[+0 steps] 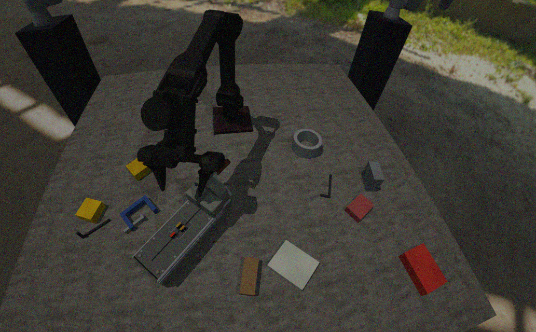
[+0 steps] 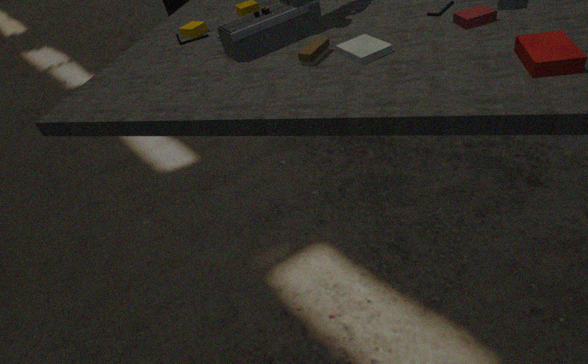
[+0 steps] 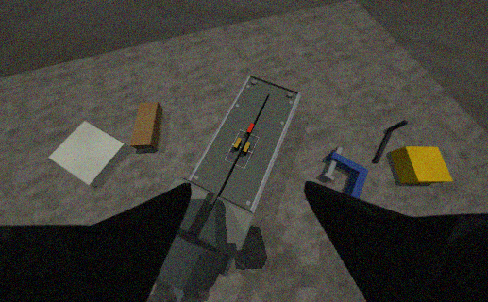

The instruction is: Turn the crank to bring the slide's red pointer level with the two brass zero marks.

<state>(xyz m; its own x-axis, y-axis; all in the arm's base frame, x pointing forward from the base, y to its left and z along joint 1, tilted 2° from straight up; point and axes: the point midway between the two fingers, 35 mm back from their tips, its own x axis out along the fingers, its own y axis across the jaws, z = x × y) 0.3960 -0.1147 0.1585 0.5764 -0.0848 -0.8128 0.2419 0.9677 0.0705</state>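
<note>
Now: the brown crank handle 10 cm behind my gripper tip, 9 cm to the left of it and 3 cm below it. Round my gripper tip: white plate (26 cm to the left, 15 cm ahead, 13 cm below); then red pointer (8 cm ahead, 6 cm below, 3 cm to the right); then brown block (17 cm ahead, 15 cm to the left, 13 cm below).
</note>
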